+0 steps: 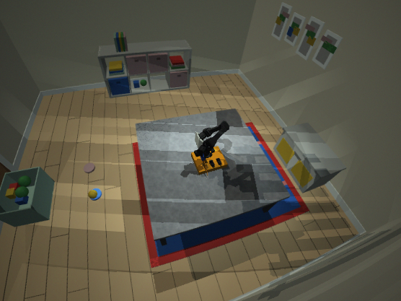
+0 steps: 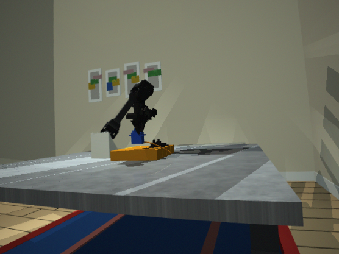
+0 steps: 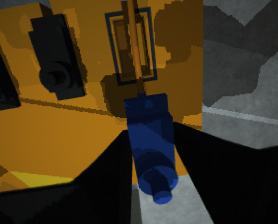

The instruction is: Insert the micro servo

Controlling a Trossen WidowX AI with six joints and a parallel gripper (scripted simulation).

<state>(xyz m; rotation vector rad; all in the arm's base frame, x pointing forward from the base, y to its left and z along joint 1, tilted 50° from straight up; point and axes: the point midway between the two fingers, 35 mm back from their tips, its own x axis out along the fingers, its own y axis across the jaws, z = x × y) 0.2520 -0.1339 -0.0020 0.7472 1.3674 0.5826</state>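
Right now my gripper tip is 100 mm above the orange deck, 80 mm to the right of it and 50 mm past it.
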